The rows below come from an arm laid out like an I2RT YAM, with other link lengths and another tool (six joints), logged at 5 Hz.
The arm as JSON. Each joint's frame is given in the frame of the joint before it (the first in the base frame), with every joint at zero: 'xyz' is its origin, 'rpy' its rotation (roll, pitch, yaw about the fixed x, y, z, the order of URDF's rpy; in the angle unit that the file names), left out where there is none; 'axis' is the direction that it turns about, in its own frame. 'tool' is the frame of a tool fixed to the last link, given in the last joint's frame.
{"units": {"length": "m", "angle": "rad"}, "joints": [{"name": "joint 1", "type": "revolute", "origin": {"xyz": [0.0, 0.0, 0.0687]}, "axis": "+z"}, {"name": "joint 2", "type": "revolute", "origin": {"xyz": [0.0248, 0.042, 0.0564]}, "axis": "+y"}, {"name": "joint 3", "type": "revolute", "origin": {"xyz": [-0.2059, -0.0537, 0.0]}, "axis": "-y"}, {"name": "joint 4", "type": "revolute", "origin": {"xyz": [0.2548, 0.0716, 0.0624]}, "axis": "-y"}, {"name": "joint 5", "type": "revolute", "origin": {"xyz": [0.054, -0.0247, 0.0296]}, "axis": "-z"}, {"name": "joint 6", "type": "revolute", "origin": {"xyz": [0.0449, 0.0, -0.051]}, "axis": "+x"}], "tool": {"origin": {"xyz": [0.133, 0.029, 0.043], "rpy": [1.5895, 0.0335, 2.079]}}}
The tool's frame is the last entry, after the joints.
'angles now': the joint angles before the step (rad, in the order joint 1, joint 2, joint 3, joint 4, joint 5, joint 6). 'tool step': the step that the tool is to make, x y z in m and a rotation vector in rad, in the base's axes. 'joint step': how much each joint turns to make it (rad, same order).
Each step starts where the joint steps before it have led.
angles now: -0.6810 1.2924 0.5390 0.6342 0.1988 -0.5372
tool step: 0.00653 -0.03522 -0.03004 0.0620 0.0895 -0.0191
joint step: -0.0714 0.1807 0.1288 -0.0527 -0.0494 -0.0211
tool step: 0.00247 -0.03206 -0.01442 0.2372 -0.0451 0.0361
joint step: -0.1134 0.1268 0.1688 -0.1905 -0.2002 0.1439
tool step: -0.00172 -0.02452 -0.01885 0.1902 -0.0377 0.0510
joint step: -0.0998 0.1416 0.1416 -0.1180 -0.1977 0.0703
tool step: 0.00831 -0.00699 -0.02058 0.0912 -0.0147 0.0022
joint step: -0.0024 0.1083 0.0689 -0.0128 -0.0355 0.0553
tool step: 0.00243 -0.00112 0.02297 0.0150 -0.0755 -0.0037
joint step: -0.0044 -0.0347 0.0021 0.0125 -0.0357 0.0640
